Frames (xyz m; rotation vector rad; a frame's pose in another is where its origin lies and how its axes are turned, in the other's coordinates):
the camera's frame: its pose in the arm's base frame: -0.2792 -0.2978 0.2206 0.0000 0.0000 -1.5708
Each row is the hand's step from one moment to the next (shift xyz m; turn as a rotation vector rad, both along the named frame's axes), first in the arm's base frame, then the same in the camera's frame.
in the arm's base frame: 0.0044 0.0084 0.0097 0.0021 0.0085 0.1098
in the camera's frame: -0.0084 0.0044 0.0097 -0.0085 0.0021 0.1098
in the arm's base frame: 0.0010 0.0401 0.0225 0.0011 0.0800 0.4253
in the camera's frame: -0.0401 0.0010 0.0225 -0.0800 0.0011 0.4253
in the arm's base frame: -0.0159 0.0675 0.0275 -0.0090 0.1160 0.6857
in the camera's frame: -0.0675 -0.0159 0.0275 -0.1160 -0.0090 0.6857
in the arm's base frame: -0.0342 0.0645 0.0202 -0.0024 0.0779 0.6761
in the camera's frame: -0.0645 -0.0342 0.0202 -0.0779 -0.0024 0.6761
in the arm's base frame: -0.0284 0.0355 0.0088 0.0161 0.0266 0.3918
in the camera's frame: -0.0355 -0.0284 0.0088 -0.0266 0.0161 0.3918
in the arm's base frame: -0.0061 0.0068 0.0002 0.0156 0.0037 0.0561
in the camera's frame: -0.0068 -0.0061 0.0002 -0.0037 0.0156 0.0561
